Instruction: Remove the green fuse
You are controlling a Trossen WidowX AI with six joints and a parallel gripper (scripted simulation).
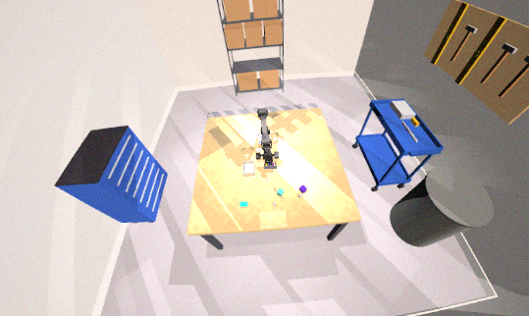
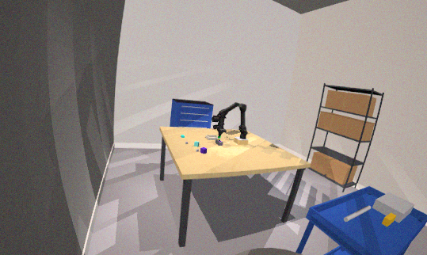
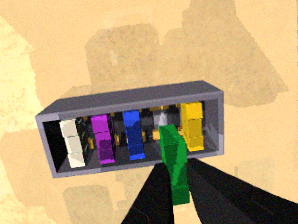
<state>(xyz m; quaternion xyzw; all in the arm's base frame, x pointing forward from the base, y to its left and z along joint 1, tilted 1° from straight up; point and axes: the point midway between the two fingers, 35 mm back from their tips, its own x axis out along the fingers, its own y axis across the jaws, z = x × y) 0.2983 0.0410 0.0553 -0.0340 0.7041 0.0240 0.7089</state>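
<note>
Now: the tray 2 cm ahead of my gripper tip, 17 cm to the right of it and 8 cm below it. Also, from my gripper tip: green fuse (1 cm below).
</note>
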